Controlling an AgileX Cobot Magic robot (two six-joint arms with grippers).
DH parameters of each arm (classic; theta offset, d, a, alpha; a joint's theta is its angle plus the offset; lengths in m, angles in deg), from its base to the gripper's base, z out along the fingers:
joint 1: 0 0.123 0 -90
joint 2: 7.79 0 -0.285 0
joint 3: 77.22 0 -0.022 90
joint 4: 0 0.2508 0 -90
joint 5: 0 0 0.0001 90
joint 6: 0 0.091 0 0
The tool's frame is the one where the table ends.
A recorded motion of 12 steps. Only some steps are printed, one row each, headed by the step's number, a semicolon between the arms.
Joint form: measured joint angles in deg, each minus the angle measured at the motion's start. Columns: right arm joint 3, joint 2, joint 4, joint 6, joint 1, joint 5; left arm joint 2, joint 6, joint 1, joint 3, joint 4, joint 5.
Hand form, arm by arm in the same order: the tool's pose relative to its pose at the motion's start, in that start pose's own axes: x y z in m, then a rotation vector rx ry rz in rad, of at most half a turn. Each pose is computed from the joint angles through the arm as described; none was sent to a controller.
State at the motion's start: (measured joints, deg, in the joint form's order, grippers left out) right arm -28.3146 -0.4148 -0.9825 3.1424 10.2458 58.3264; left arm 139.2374 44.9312 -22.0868 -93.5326 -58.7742 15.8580
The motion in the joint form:
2: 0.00 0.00 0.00 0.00 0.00 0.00; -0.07 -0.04 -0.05 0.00 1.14 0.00
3: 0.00 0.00 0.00 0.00 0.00 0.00; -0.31 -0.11 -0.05 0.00 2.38 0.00
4: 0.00 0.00 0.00 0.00 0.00 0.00; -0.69 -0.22 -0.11 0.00 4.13 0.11
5: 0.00 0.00 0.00 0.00 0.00 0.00; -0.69 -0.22 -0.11 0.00 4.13 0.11
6: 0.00 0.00 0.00 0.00 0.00 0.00; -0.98 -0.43 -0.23 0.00 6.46 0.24
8: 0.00 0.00 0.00 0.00 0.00 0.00; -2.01 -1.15 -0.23 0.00 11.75 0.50
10: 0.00 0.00 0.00 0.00 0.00 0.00; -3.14 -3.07 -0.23 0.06 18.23 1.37
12: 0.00 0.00 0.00 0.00 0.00 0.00; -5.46 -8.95 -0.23 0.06 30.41 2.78
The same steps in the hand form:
2: 0.0000 0.0000 0.0000 0.0000 0.0000 0.0000; 0.0000 -0.0003 -0.0003 -0.0031 0.0029 0.0194
3: 0.0000 0.0000 0.0000 0.0000 0.0000 0.0000; -0.0010 -0.0005 -0.0017 -0.0064 0.0031 0.0399
4: 0.0000 0.0000 0.0000 0.0000 0.0000 0.0000; -0.0025 -0.0016 -0.0038 -0.0093 0.0043 0.0697
5: 0.0000 0.0000 0.0000 0.0000 0.0000 0.0000; -0.0025 -0.0016 -0.0038 -0.0093 0.0043 0.0697
6: 0.0000 0.0000 0.0000 0.0000 0.0000 0.0000; -0.0032 -0.0028 -0.0053 -0.0138 0.0095 0.1077
8: 0.0000 0.0000 0.0000 0.0000 0.0000 0.0000; -0.0075 -0.0040 -0.0114 -0.0277 0.0130 0.1877
10: 0.0000 0.0000 0.0000 0.0000 0.0000 0.0000; -0.0111 -0.0051 -0.0182 -0.0423 0.0278 0.2661
12: 0.0000 0.0000 0.0000 0.0000 0.0000 0.0000; -0.0198 -0.0068 -0.0327 -0.0829 0.0452 0.3729

